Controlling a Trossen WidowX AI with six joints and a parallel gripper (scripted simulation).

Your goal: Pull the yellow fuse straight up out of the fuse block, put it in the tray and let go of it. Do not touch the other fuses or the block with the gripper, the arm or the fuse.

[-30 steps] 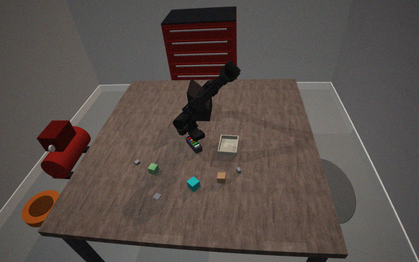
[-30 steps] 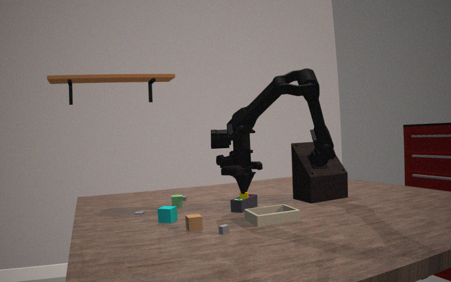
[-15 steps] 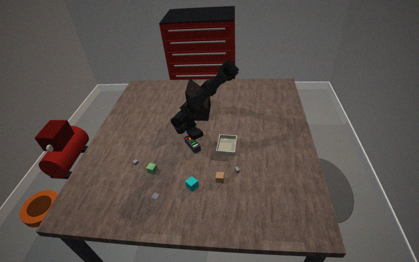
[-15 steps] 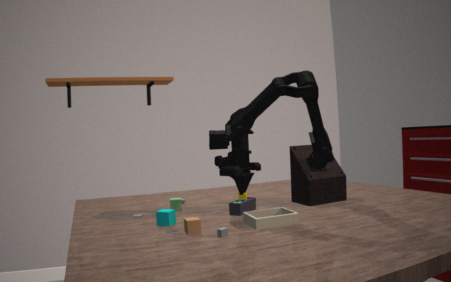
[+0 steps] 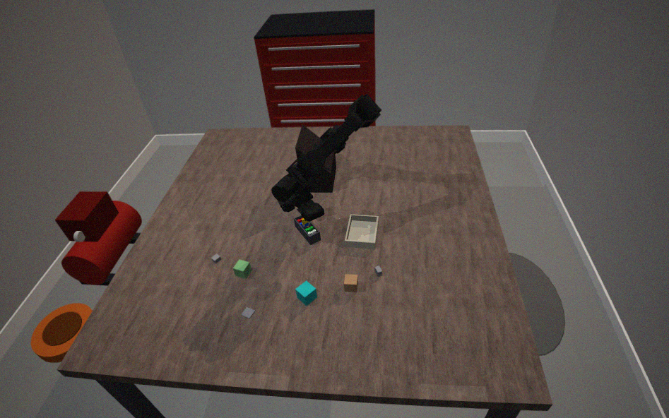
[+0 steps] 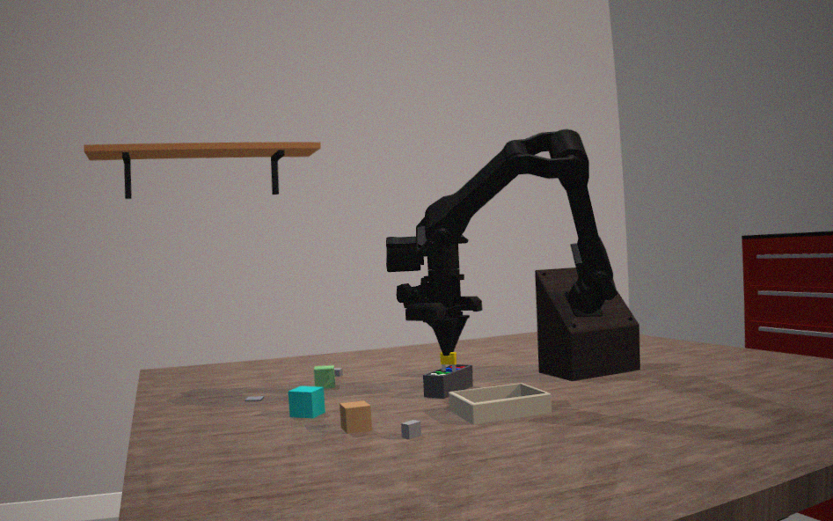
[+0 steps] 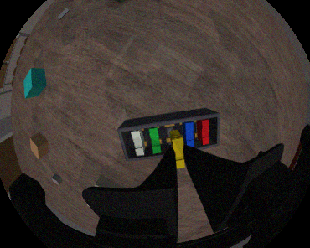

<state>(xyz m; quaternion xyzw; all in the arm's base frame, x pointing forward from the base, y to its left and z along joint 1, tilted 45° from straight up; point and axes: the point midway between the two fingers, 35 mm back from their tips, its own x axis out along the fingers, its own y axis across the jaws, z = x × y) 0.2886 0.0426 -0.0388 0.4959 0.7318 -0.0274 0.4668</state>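
Now: gripper tip 1 cm past the tray, 19 cm to the right of it and 6 cm above it. From my gripper tip the other things lie so: green cube 20 cm ahead, 17 cm to the right, 5 cm below; teal cube 27 cm ahead, 6 cm to the left, 5 cm below; yellow fuse 1 cm below.
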